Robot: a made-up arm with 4 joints. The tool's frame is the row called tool.
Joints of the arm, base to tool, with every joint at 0 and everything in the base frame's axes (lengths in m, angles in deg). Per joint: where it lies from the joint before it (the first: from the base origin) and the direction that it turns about. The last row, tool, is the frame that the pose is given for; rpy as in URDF.
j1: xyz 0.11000 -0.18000 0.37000 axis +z
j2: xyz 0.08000 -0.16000 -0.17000 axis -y
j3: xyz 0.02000 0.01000 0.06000 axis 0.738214 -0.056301 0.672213
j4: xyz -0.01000 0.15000 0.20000 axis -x
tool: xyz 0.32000 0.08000 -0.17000 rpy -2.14 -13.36 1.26
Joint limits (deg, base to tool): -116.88..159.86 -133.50..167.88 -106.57..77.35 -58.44..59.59
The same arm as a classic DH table. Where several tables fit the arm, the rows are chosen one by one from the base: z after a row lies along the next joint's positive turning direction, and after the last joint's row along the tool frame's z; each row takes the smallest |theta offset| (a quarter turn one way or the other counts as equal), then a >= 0, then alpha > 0; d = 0 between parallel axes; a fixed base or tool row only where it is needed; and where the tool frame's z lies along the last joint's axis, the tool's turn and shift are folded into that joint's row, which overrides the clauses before.
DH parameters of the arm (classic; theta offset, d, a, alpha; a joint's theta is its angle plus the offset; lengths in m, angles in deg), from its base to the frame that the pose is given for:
base (fixed): -58.57 0.0000 0.2110 0.00
j1: 58.57 0.2000 0.0800 90.00
j2: -47.68 0.1469 -0.0309 -86.77
j3: -86.46 0.3322 -0.1662 137.58
j4: 6.69 -0.0658 -0.0856 -76.60
tool (fixed): 90.79 -0.1719 0.0000 0.00
Joint limits (deg, base to tool): -116.88..159.86 -133.50..167.88 -106.57..77.35 -58.44..59.59

